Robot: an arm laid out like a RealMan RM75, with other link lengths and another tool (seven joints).
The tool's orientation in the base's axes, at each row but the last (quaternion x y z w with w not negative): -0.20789, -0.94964, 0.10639, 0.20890; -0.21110, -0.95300, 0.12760, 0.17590; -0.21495, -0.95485, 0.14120, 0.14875; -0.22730, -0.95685, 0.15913, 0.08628; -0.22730, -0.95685, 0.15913, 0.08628; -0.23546, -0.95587, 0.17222, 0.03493; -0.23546, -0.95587, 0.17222, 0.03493; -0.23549, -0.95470, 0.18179, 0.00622; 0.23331, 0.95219, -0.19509, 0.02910; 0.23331, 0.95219, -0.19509, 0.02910
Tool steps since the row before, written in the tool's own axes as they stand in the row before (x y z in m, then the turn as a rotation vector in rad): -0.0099, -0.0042, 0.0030, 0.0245, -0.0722, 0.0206; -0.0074, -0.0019, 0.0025, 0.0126, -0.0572, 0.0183; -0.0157, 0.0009, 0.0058, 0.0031, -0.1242, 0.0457; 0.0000, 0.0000, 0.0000, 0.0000, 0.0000, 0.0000; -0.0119, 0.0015, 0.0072, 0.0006, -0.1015, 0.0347; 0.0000, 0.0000, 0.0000, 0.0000, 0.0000, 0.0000; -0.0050, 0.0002, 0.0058, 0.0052, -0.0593, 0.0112; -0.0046, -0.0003, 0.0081, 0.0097, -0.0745, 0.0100; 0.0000, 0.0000, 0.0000, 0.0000, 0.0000, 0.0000; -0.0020, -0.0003, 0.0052, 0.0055, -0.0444, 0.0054
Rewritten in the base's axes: 0.0054, -0.0084, -0.0049, -0.0546, -0.0559, 0.0112; 0.0046, -0.0054, -0.0037, -0.0383, -0.0477, 0.0051; 0.0119, -0.0075, -0.0091, -0.0642, -0.1158, 0.0003; 0.0000, 0.0000, 0.0000, 0.0000, 0.0000, 0.0000; 0.0094, -0.0061, -0.0083, -0.0501, -0.0948, 0.0025; 0.0000, 0.0000, 0.0000, 0.0000, 0.0000, 0.0000; 0.0037, -0.0040, -0.0054, -0.0322, -0.0503, 0.0099; 0.0032, -0.0051, -0.0071, -0.0429, -0.0604, 0.0160; 0.0000, 0.0000, 0.0000, 0.0000, 0.0000, 0.0000; 0.0015, -0.0031, -0.0044, -0.0253, -0.0359, 0.0101
